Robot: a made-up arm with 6 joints. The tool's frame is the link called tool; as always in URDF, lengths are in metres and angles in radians. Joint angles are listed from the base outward.
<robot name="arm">
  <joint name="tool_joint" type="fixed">
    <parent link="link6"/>
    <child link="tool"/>
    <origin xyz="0.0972 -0.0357 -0.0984" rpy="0 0 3.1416"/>
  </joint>
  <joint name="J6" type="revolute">
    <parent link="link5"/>
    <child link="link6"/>
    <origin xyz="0.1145 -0.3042 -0.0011" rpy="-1.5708 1.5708 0"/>
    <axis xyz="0 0 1"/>
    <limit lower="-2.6" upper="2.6"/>
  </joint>
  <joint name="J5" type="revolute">
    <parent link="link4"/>
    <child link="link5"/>
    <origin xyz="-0.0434 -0.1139 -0.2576" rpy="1.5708 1.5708 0"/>
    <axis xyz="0 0 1"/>
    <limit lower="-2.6" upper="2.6"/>
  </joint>
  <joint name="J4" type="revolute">
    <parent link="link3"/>
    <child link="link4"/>
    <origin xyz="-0.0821 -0.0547 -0.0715" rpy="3.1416 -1.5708 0"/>
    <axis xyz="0 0 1"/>
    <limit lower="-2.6" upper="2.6"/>
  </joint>
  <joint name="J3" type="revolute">
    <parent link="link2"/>
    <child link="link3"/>
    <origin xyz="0.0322 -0.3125 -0.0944" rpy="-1.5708 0 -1.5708"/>
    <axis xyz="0 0 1"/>
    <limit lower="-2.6" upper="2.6"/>
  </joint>
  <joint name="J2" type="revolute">
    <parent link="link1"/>
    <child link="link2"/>
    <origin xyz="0.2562 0.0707 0.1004" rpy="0 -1.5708 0"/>
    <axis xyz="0 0 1"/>
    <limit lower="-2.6" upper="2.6"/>
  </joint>
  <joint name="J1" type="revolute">
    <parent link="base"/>
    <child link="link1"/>
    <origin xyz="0 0 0.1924"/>
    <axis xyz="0 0 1"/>
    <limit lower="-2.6" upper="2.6"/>
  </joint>
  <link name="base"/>
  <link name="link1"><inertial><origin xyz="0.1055 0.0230 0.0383"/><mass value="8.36"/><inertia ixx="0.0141" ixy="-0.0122" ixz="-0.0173" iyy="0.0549" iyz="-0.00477" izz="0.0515"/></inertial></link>
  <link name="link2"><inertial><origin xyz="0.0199 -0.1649 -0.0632"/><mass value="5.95"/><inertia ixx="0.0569" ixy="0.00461" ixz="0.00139" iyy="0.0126" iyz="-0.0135" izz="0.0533"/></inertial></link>
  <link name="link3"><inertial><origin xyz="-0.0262 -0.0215 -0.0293"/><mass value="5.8"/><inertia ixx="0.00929" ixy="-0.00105" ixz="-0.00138" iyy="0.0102" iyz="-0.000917" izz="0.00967"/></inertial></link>
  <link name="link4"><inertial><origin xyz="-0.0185 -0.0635 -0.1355"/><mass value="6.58"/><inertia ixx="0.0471" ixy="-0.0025" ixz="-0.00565" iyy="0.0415" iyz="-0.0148" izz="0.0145"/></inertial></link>
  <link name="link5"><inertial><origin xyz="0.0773 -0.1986 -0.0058"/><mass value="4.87"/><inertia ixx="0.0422" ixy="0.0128" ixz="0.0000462" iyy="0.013" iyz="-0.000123" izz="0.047"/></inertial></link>
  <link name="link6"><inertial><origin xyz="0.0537 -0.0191 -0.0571"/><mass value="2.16"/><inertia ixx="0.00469" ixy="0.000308" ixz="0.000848" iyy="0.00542" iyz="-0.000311" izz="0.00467"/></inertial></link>
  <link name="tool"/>
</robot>
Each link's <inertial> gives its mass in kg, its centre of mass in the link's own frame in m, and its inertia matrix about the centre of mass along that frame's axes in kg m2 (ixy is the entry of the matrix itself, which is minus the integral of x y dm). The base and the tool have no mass. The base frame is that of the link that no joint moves.
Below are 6 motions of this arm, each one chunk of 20 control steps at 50 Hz.
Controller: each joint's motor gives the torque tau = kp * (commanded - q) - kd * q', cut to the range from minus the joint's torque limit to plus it. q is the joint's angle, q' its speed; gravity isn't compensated. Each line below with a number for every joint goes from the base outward.
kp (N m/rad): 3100 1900 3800 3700 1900 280
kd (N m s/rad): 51 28 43 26 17 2.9
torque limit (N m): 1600 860 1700 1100 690 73
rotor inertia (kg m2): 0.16 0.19 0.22 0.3 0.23 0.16
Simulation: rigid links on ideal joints. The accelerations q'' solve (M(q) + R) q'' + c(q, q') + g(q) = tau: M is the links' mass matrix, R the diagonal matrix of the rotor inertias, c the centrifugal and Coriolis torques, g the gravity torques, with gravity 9.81 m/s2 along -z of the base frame. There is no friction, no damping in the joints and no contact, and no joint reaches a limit. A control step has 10 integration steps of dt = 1/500 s. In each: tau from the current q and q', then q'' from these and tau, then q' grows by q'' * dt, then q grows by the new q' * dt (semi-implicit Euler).
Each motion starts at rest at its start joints. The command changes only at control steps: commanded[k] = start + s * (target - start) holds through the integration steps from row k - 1 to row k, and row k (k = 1, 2, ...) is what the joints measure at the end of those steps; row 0 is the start. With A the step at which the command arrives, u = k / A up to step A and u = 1 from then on. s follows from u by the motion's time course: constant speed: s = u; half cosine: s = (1 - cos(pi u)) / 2; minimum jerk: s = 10 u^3 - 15 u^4 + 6 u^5; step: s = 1 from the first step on.
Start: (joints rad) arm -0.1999 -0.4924 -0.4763 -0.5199 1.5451 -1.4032
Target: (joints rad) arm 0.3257 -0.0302 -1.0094 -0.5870 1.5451 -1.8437
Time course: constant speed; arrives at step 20
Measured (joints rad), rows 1 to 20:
1: -0.1930 -0.4872 -0.4878 -0.5228 1.5471 -1.4073
2: -0.1741 -0.4711 -0.5181 -0.5266 1.5505 -1.4227
3: -0.1472 -0.4459 -0.5593 -0.5310 1.5512 -1.4522
4: -0.1185 -0.4168 -0.5992 -0.5364 1.5475 -1.4913
5: -0.0911 -0.3880 -0.6301 -0.5409 1.5426 -1.5307
6: -0.0645 -0.3617 -0.6523 -0.5440 1.5401 -1.5612
7: -0.0370 -0.3389 -0.6714 -0.5468 1.5399 -1.5796
8: -0.0072 -0.3189 -0.6925 -0.5498 1.5403 -1.5898
9: 0.0245 -0.2998 -0.7172 -0.5532 1.5399 -1.5999
10: 0.0568 -0.2802 -0.7440 -0.5570 1.5385 -1.6164
11: 0.0881 -0.2592 -0.7707 -0.5608 1.5368 -1.6409
12: 0.1176 -0.2370 -0.7965 -0.5644 1.5354 -1.6699
13: 0.1453 -0.2139 -0.8217 -0.5679 1.5345 -1.6983
14: 0.1715 -0.1908 -0.8473 -0.5712 1.5341 -1.7229
15: 0.1966 -0.1680 -0.8739 -0.5745 1.5343 -1.7433
16: 0.2208 -0.1455 -0.9014 -0.5778 1.5350 -1.7618
17: 0.2443 -0.1232 -0.9292 -0.5810 1.5360 -1.7808
18: 0.2674 -0.1009 -0.9570 -0.5842 1.5370 -1.8019
19: 0.2904 -0.0784 -0.9847 -0.5875 1.5376 -1.8251
20: 0.3137 -0.0558 -1.0120 -0.5909 1.5379 -1.8492

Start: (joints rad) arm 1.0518 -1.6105 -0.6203 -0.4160 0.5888 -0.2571
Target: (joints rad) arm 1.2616 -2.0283 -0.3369 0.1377 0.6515 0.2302
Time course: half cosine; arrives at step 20
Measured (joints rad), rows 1 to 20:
1: 1.0524 -1.6093 -0.6206 -0.4117 0.5886 -0.2558
2: 1.0539 -1.6080 -0.6198 -0.3984 0.5882 -0.2506
3: 1.0563 -1.6099 -0.6167 -0.3781 0.5885 -0.2393
4: 1.0601 -1.6179 -0.6097 -0.3527 0.5905 -0.2205
5: 1.0658 -1.6338 -0.5978 -0.3228 0.5942 -0.1944
6: 1.0742 -1.6580 -0.5811 -0.2891 0.5993 -0.1627
7: 1.0860 -1.6892 -0.5602 -0.2523 0.6053 -0.1273
8: 1.1017 -1.7251 -0.5365 -0.2130 0.6113 -0.0899
9: 1.1211 -1.7634 -0.5113 -0.1719 0.6166 -0.0515
10: 1.1434 -1.8016 -0.4859 -0.1298 0.6210 -0.0125
11: 1.1671 -1.8380 -0.4612 -0.0876 0.6245 0.0269
12: 1.1908 -1.8718 -0.4380 -0.0463 0.6272 0.0659
13: 1.2128 -1.9025 -0.4167 -0.0070 0.6297 0.1037
14: 1.2319 -1.9302 -0.3974 0.0294 0.6325 0.1388
15: 1.2472 -1.9552 -0.3804 0.0618 0.6358 0.1698
16: 1.2584 -1.9773 -0.3659 0.0895 0.6398 0.1956
17: 1.2655 -1.9964 -0.3540 0.1117 0.6441 0.2154
18: 1.2690 -2.0118 -0.3452 0.1278 0.6485 0.2288
19: 1.2693 -2.0227 -0.3395 0.1374 0.6522 0.2362
20: 1.2673 -2.0284 -0.3373 0.1401 0.6548 0.2376

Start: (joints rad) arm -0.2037 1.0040 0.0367 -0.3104 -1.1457 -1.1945
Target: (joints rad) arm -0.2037 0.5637 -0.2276 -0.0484 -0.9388 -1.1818
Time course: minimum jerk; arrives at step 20
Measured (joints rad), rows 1 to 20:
1: -0.2028 0.9996 0.0363 -0.3111 -1.1447 -1.1945
2: -0.2018 0.9905 0.0348 -0.3096 -1.1401 -1.1941
3: -0.2020 0.9789 0.0306 -0.3046 -1.1330 -1.1936
4: -0.2032 0.9648 0.0228 -0.2963 -1.1254 -1.1930
5: -0.2047 0.9476 0.0112 -0.2842 -1.1173 -1.1922
6: -0.2061 0.9258 -0.0041 -0.2682 -1.1072 -1.1910
7: -0.2067 0.8984 -0.0230 -0.2486 -1.0938 -1.1896
8: -0.2066 0.8642 -0.0450 -0.2262 -1.0768 -1.1885
9: -0.2061 0.8236 -0.0691 -0.2019 -1.0565 -1.1879
10: -0.2057 0.7779 -0.0942 -0.1769 -1.0341 -1.1878
11: -0.2055 0.7294 -0.1192 -0.1523 -1.0109 -1.1879
12: -0.2056 0.6813 -0.1431 -0.1292 -0.9884 -1.1877
13: -0.2057 0.6366 -0.1649 -0.1083 -0.9682 -1.1870
14: -0.2053 0.5980 -0.1841 -0.0901 -0.9513 -1.1858
15: -0.2042 0.5672 -0.1999 -0.0751 -0.9384 -1.1844
16: -0.2025 0.5453 -0.2121 -0.0636 -0.9295 -1.1835
17: -0.2006 0.5319 -0.2206 -0.0557 -0.9245 -1.1831
18: -0.1989 0.5262 -0.2254 -0.0515 -0.9228 -1.1832
19: -0.1980 0.5264 -0.2271 -0.0502 -0.9237 -1.1834
20: -0.1982 0.5305 -0.2269 -0.0508 -0.9263 -1.1832

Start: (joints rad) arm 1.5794 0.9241 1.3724 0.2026 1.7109 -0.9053
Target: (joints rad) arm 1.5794 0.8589 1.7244 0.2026 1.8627 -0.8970
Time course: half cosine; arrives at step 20
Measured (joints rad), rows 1 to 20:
1: 1.5807 0.9200 1.3699 0.2014 1.7102 -0.9057
2: 1.5817 0.9125 1.3669 0.1987 1.7078 -0.9067
3: 1.5806 0.9053 1.3688 0.1963 1.7064 -0.9086
4: 1.5784 0.8997 1.3786 0.1954 1.7098 -0.9108
5: 1.5763 0.8956 1.3969 0.1958 1.7193 -0.9122
6: 1.5754 0.8925 1.4223 0.1972 1.7327 -0.9118
7: 1.5758 0.8895 1.4520 0.1989 1.7468 -0.9094
8: 1.5773 0.8860 1.4828 0.2001 1.7597 -0.9055
9: 1.5793 0.8814 1.5125 0.2006 1.7711 -0.9016
10: 1.5809 0.8757 1.5405 0.2004 1.7820 -0.8990
11: 1.5816 0.8692 1.5671 0.1999 1.7930 -0.8983
12: 1.5812 0.8624 1.5928 0.1995 1.8045 -0.8991
13: 1.5801 0.8558 1.6180 0.1994 1.8160 -0.9004
14: 1.5789 0.8496 1.6426 0.1997 1.8270 -0.9010
15: 1.5783 0.8441 1.6654 0.2001 1.8369 -0.9003
16: 1.5785 0.8394 1.6855 0.2006 1.8452 -0.8984
17: 1.5793 0.8354 1.7018 0.2010 1.8516 -0.8962
18: 1.5803 0.8324 1.7135 0.2011 1.8560 -0.8943
19: 1.5812 0.8303 1.7204 0.2011 1.8585 -0.8935
20: 1.5816 0.8293 1.7225 0.2010 1.8591 -0.8938

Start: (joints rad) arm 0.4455 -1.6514 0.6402 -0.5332 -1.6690 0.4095
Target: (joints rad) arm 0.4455 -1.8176 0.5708 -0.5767 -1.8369 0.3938
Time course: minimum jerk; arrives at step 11
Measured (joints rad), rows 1 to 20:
1: 0.4462 -1.6493 0.6421 -0.5345 -1.6691 0.4088
2: 0.4470 -1.6468 0.6425 -0.5386 -1.6728 0.4069
3: 0.4466 -1.6503 0.6385 -0.5440 -1.6851 0.4042
4: 0.4441 -1.6639 0.6298 -0.5495 -1.7084 0.4014
5: 0.4406 -1.6875 0.6178 -0.5550 -1.7400 0.3996
6: 0.4376 -1.7178 0.6043 -0.5607 -1.7738 0.3990
7: 0.4367 -1.7499 0.5917 -0.5663 -1.8034 0.3992
8: 0.4384 -1.7789 0.5816 -0.5712 -1.8247 0.3989
9: 0.4425 -1.8013 0.5754 -0.5748 -1.8362 0.3974
10: 0.4478 -1.8151 0.5728 -0.5768 -1.8386 0.3946
11: 0.4530 -1.8203 0.5731 -0.5777 -1.8349 0.3914
12: 0.4565 -1.8193 0.5744 -0.5787 -1.8303 0.3886
13: 0.4575 -1.8154 0.5753 -0.5794 -1.8289 0.3870
14: 0.4556 -1.8111 0.5755 -0.5791 -1.8311 0.3873
15: 0.4514 -1.8072 0.5750 -0.5783 -1.8348 0.3894
16: 0.4462 -1.8036 0.5743 -0.5775 -1.8380 0.3925
17: 0.4417 -1.8003 0.5738 -0.5771 -1.8398 0.3951
18: 0.4390 -1.7977 0.5737 -0.5770 -1.8403 0.3962
19: 0.4382 -1.7964 0.5738 -0.5772 -1.8399 0.3957
20: 0.4391 -1.7969 0.5741 -0.5774 -1.8392 0.3942

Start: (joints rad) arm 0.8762 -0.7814 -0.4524 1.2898 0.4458 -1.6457
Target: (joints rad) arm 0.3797 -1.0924 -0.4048 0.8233 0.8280 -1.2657
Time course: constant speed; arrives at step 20
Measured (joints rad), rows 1 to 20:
1: 0.8682 -0.7944 -0.4502 1.2618 0.4583 -1.6396
2: 0.8547 -0.8153 -0.4498 1.2264 0.4786 -1.6196
3: 0.8380 -0.8356 -0.4497 1.2044 0.4972 -1.5891
4: 0.8153 -0.8546 -0.4470 1.1849 0.5162 -1.5582
5: 0.7867 -0.8710 -0.4429 1.1626 0.5372 -1.5342
6: 0.7547 -0.8843 -0.4396 1.1404 0.5581 -1.5179
7: 0.7211 -0.8965 -0.4379 1.1187 0.5771 -1.5063
8: 0.6874 -0.9094 -0.4380 1.0963 0.5942 -1.4945
9: 0.6546 -0.9234 -0.4394 1.0734 0.6102 -1.4797
10: 0.6237 -0.9384 -0.4410 1.0503 0.6263 -1.4612
11: 0.5951 -0.9537 -0.4415 1.0272 0.6433 -1.4405
12: 0.5689 -0.9689 -0.4402 1.0040 0.6619 -1.4195
13: 0.5451 -0.9841 -0.4368 0.9807 0.6820 -1.3993
14: 0.5232 -0.9995 -0.4319 0.9573 0.7032 -1.3800
15: 0.5029 -1.0152 -0.4264 0.9338 0.7246 -1.3609
16: 0.4834 -1.0312 -0.4210 0.9102 0.7456 -1.3414
17: 0.4638 -1.0474 -0.4165 0.8865 0.7657 -1.3213
18: 0.4434 -1.0634 -0.4130 0.8628 0.7848 -1.3011
19: 0.4215 -1.0790 -0.4106 0.8393 0.8033 -1.2811
20: 0.3978 -1.0942 -0.4090 0.8159 0.8215 -1.2619

